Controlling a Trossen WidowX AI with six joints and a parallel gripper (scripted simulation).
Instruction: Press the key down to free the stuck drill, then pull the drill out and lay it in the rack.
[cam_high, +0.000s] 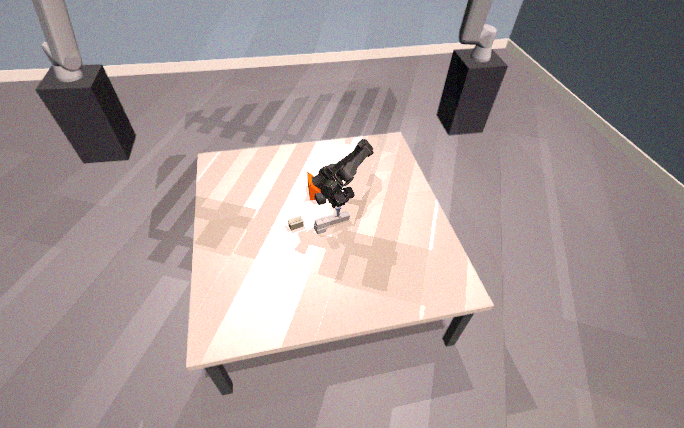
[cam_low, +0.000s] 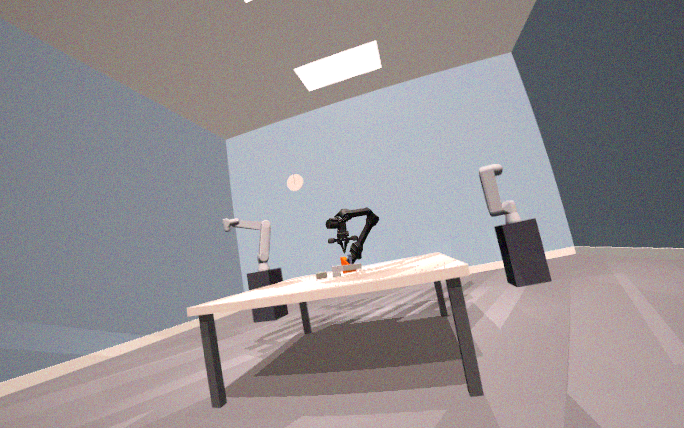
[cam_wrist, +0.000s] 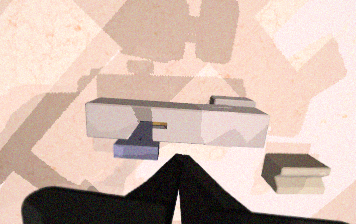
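My gripper tip is now 50 mm above the key, 30 mm to the right of it and 10 mm past it. The rest, counted from my gripper tip: grey holder block 100 mm below, 10 mm to the right; then drill 90 mm below, 30 mm to the right, 10 mm ahead; then grey rack 190 mm to the right, 120 mm below, 30 mm behind.
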